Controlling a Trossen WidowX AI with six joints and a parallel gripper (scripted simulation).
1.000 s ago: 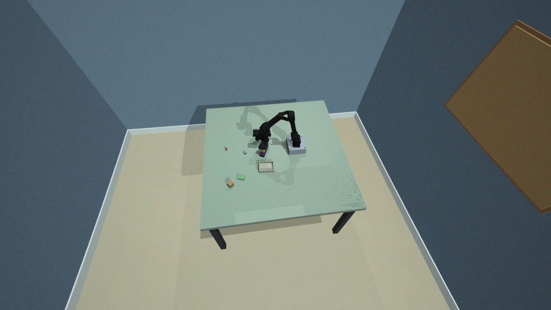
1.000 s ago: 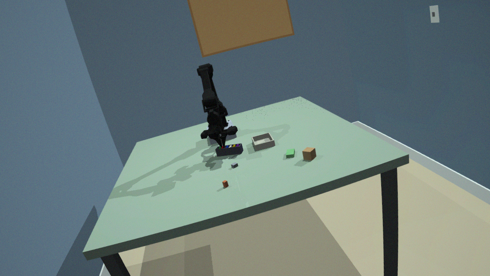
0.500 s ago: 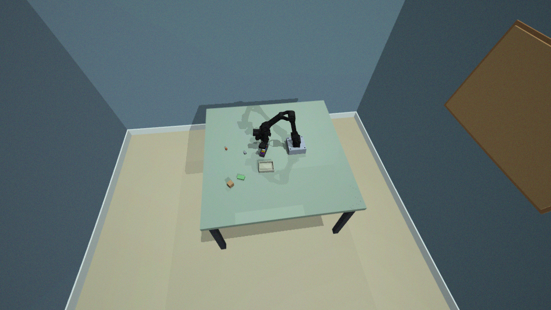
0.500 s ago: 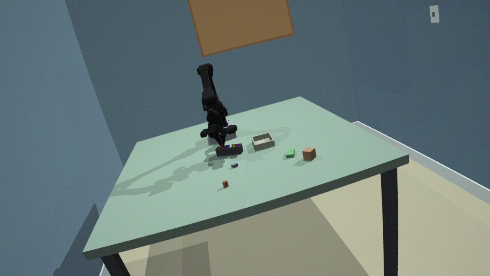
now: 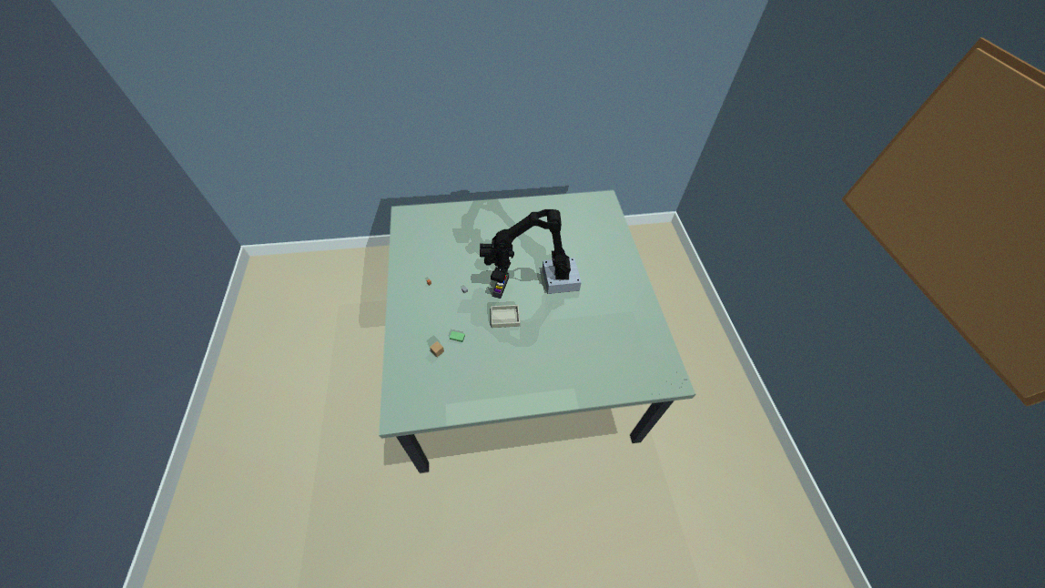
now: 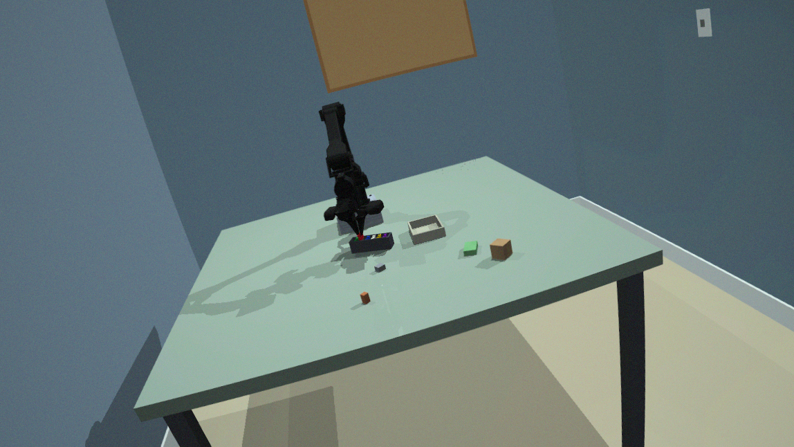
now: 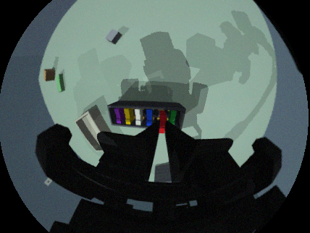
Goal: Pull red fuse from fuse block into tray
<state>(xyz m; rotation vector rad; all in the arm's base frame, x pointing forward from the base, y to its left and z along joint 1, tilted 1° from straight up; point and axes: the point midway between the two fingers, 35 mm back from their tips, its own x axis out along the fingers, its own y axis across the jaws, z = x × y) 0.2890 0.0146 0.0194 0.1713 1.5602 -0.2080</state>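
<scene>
My gripper tip is now 210 mm to the right of the beige tray, 50 mm above it and 20 mm past it. From my gripper tip the other things lie so: orange block (360 mm ahead, 40 mm below, 30 mm to the left); then red fuse (10 mm below); then grey block (180 mm ahead, 60 mm to the left, 40 mm below).
</scene>
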